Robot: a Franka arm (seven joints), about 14 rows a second.
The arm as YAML. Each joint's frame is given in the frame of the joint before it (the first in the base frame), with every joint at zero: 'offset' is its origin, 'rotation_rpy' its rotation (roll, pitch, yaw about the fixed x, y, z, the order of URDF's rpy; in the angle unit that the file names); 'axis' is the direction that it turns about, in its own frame. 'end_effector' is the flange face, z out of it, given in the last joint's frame.
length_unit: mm
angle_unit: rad
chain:
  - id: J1
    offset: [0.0, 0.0, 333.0]
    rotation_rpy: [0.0, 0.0, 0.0]
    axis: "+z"
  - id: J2
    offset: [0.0, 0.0, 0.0]
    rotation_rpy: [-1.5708, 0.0, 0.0]
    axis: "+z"
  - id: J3
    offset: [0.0, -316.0, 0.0]
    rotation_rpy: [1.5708, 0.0, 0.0]
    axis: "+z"
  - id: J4
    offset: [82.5, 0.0, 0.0]
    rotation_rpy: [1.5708, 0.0, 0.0]
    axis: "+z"
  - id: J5
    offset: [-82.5, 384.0, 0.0]
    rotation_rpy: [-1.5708, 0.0, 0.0]
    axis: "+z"
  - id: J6
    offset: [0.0, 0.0, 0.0]
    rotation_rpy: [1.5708, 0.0, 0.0]
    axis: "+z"
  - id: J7
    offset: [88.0, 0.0, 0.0]
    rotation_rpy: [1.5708, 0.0, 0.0]
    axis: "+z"
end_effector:
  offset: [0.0, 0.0, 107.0]
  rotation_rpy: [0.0, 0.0, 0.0]
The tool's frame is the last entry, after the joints.
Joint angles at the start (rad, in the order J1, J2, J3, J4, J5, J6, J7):
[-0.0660 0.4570 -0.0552 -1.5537 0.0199 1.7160 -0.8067]
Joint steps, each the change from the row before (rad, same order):
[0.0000 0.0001 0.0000 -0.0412 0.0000 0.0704 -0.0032]
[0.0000 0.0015 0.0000 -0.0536 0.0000 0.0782 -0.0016]
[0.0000 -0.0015 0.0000 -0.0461 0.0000 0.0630 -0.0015]
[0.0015 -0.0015 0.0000 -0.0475 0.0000 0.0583 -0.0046]
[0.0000 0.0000 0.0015 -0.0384 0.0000 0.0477 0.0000]
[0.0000 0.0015 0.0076 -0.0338 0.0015 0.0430 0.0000]
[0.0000 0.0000 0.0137 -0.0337 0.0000 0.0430 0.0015]
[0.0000 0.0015 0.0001 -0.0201 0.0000 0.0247 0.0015]
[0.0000 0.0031 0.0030 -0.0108 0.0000 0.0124 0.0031]
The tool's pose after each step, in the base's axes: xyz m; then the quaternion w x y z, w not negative. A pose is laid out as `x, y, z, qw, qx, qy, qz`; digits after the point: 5 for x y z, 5 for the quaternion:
0.64482, -0.07271, 0.34956, 0.05652, -0.93379, -0.33256, 0.11938
0.64171, -0.07299, 0.32990, 0.05122, -0.93505, -0.33336, 0.10921
0.63765, -0.07306, 0.31487, 0.04702, -0.93593, -0.33407, 0.10109
0.63199, -0.07198, 0.29927, 0.04424, -0.93567, -0.33678, 0.09565
0.62687, -0.07095, 0.28617, 0.04220, -0.93598, -0.33731, 0.09151
0.62237, -0.06625, 0.27391, 0.04203, -0.93536, -0.34014, 0.08739
0.61788, -0.05802, 0.26281, 0.04193, -0.93392, -0.34532, 0.08242
0.61432, -0.05779, 0.25540, 0.04105, -0.93435, -0.34455, 0.08113
0.61220, -0.05592, 0.24996, 0.04163, -0.93437, -0.34430, 0.08171

